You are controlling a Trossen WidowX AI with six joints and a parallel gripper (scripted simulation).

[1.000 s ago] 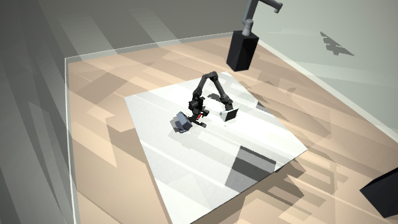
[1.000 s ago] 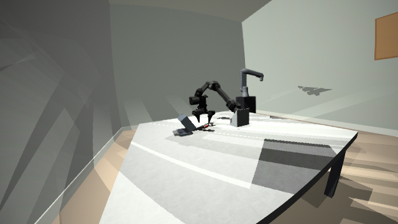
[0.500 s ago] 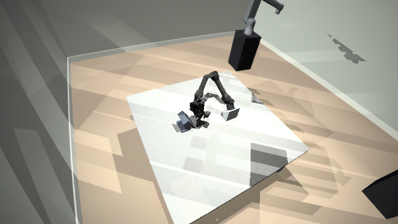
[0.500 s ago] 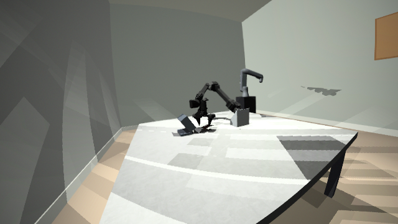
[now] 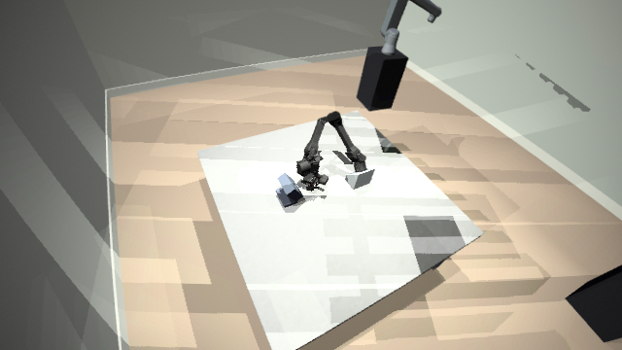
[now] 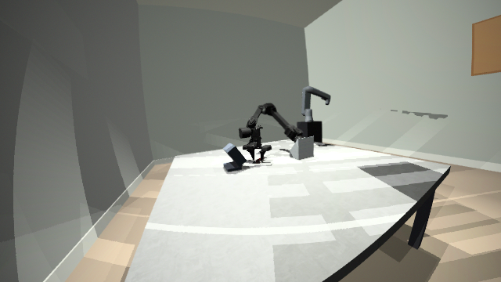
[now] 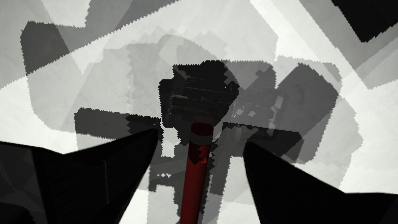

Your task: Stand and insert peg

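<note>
The red peg lies 1 cm behind my gripper tip and 1 cm to the right of it. Round my gripper tip: dark sloped panel (15 cm ahead, 4 cm to the left, 7 cm above).
</note>
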